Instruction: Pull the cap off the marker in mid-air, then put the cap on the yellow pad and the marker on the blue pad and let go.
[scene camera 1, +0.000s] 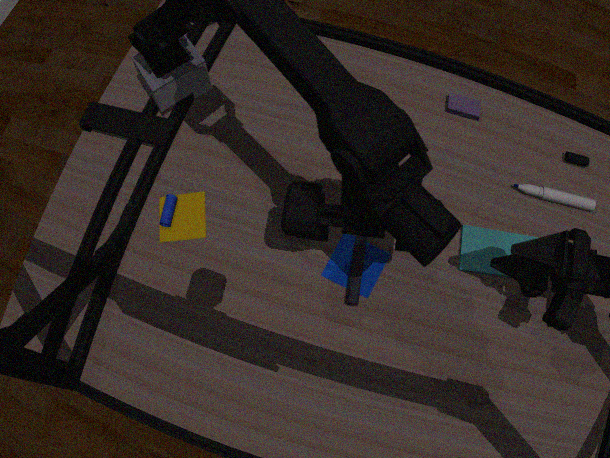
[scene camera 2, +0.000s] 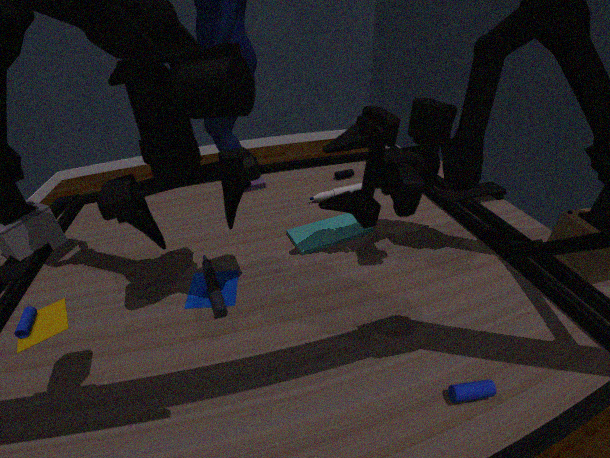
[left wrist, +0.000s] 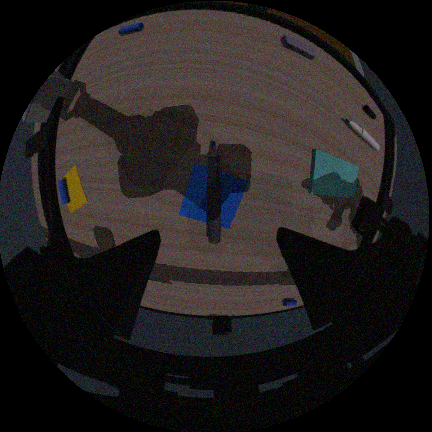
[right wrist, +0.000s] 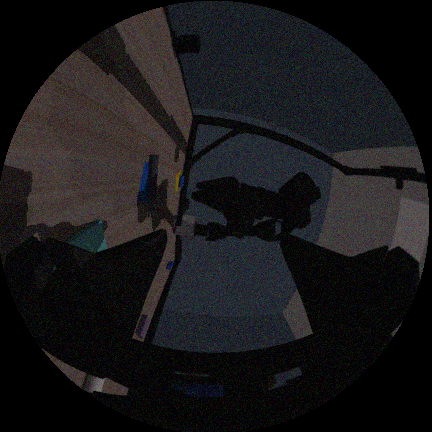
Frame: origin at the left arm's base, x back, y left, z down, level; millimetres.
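Where they show: left gripper, fingertip midpoint: (scene camera 1: 361, 242) (scene camera 2: 198, 237) (left wrist: 219, 234) (right wrist: 193, 188); right gripper, fingertip midpoint: (scene camera 1: 500, 256) (scene camera 2: 321, 179) (right wrist: 225, 237); left arm's base, origin of the base link: (scene camera 1: 166, 58) (scene camera 2: 15, 214) (right wrist: 194, 228); right arm's base, origin of the base link: (scene camera 2: 604, 223).
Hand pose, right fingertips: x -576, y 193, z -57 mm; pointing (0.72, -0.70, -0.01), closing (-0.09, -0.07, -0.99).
Note:
Each offset is from my right fingertips to the top centre of the thing.
The dark grey marker @(dz +126, dx +136, dy -123 mm) (scene camera 1: 352, 290) (scene camera 2: 214, 290) (left wrist: 213, 200) lies across the blue pad @(dz +144, dx +132, dy -128 mm) (scene camera 1: 376, 270) (scene camera 2: 230, 292) (left wrist: 227, 218); its blue tip is bare and its rear end reaches past the pad. The blue cap @(dz +126, dx +362, dy -317 mm) (scene camera 1: 168, 210) (scene camera 2: 26, 321) (left wrist: 63, 191) lies on the left part of the yellow pad @(dz +144, dx +343, dy -303 mm) (scene camera 1: 192, 215) (scene camera 2: 52, 322) (left wrist: 76, 190). My left gripper (scene camera 2: 197, 237) (left wrist: 219, 234) is open and empty, above the marker and apart from it. My right gripper (scene camera 2: 324, 177) is open and empty, above the teal block.
A teal block @(dz +137, dx +6, dy +73 mm) (scene camera 1: 480, 242) (scene camera 2: 320, 229), a white marker @(dz +122, dx +22, dy +224 mm) (scene camera 1: 565, 197), a black cap @(dz +124, dx +46, dy +320 mm) (scene camera 1: 576, 159) and a purple block @(dz +130, dx +246, dy +195 mm) (scene camera 1: 463, 106) lie beyond the blue pad. Loose blue cylinders @(dz +124, dx -238, dy -174 mm) (scene camera 2: 472, 391) (left wrist: 131, 28) lie near the table edges. Dark frame bars line the table.

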